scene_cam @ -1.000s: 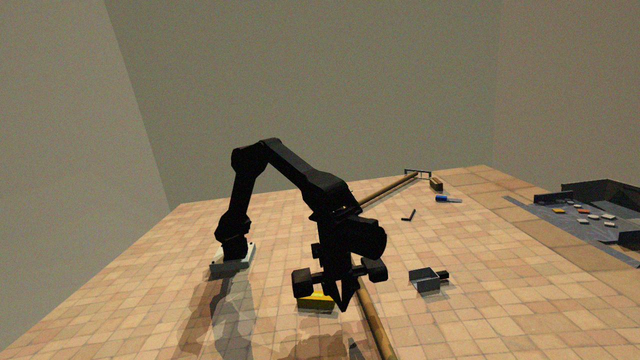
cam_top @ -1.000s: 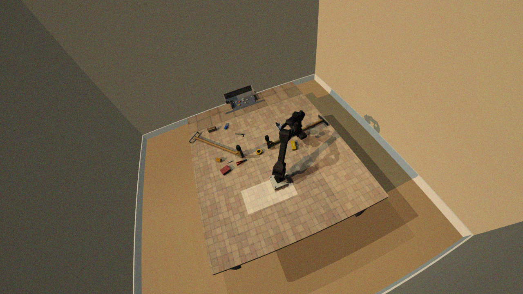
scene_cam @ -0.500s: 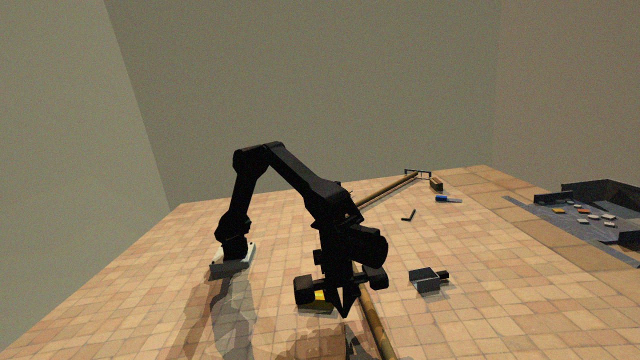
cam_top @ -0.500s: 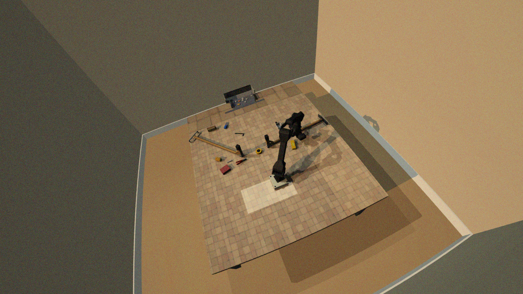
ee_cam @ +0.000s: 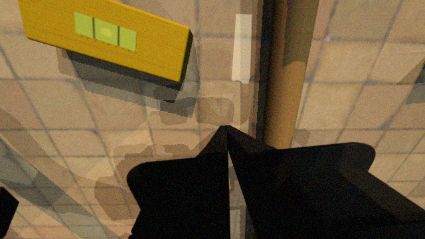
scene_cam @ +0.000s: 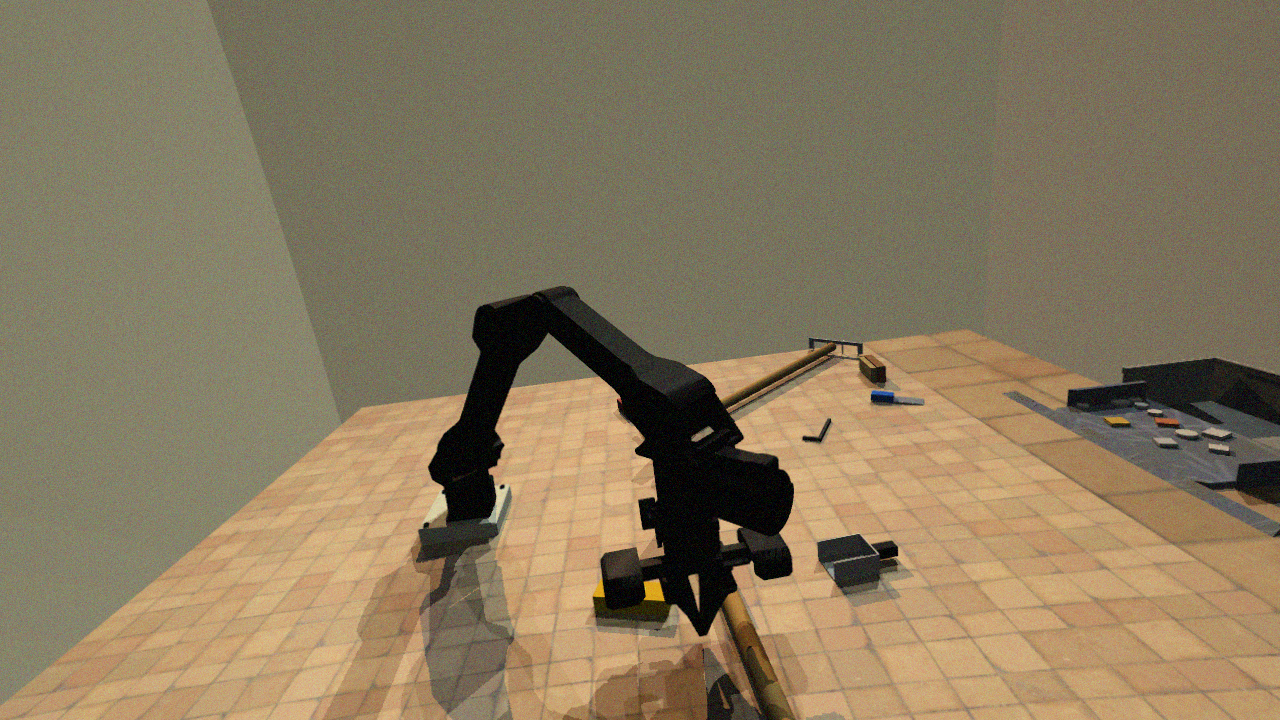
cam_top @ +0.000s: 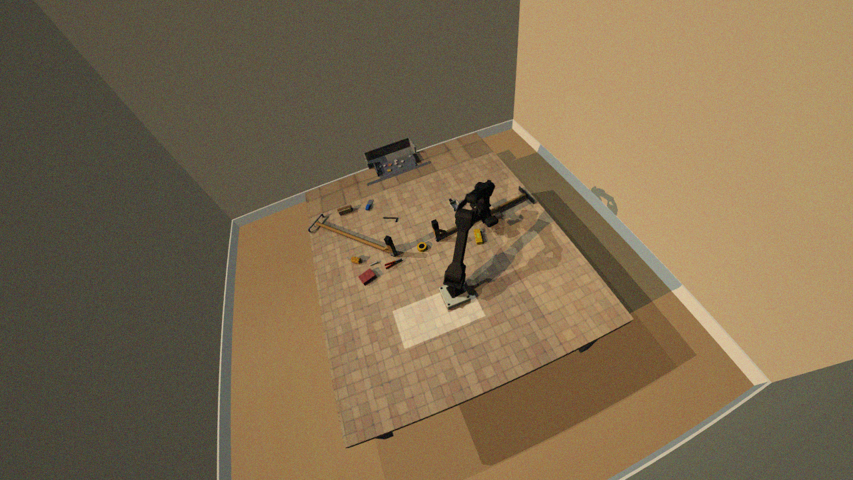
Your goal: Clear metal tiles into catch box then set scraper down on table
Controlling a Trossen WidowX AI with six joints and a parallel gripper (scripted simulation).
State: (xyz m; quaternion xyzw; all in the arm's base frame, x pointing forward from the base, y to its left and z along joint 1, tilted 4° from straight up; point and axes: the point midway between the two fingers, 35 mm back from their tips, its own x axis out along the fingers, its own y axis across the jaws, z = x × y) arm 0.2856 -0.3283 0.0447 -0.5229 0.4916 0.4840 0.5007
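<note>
The yellow block is 6 cm behind my gripper tip, 8 cm to the left of it and 1 cm above it. Also, from my gripper tip: yellow tape roll 3 cm ahead, 36 cm to the left; hex key 30 cm ahead, 42 cm to the left, 1 cm below; small grey box 22 cm ahead, 7 cm to the left.
</note>
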